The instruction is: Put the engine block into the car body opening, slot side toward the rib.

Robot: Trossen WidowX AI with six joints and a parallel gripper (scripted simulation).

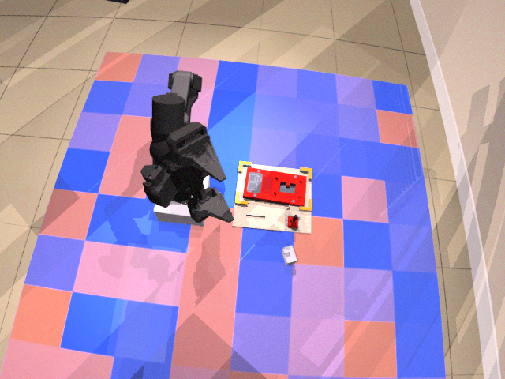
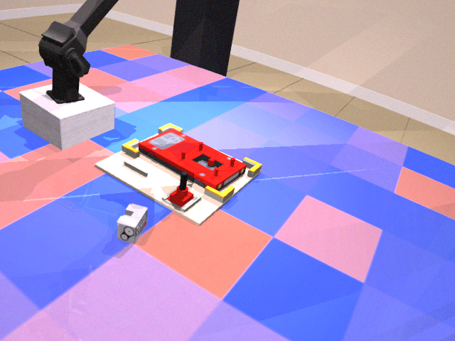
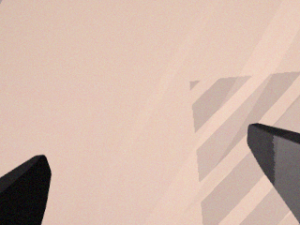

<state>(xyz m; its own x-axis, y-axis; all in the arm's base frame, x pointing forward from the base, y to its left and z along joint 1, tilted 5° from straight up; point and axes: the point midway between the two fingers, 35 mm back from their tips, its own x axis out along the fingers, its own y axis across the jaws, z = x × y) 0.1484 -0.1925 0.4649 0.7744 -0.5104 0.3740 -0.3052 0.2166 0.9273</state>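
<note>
Right now the grey engine block is 16 cm ahead of my gripper tip, 11 cm to the left of it and 53 cm below it.
</note>
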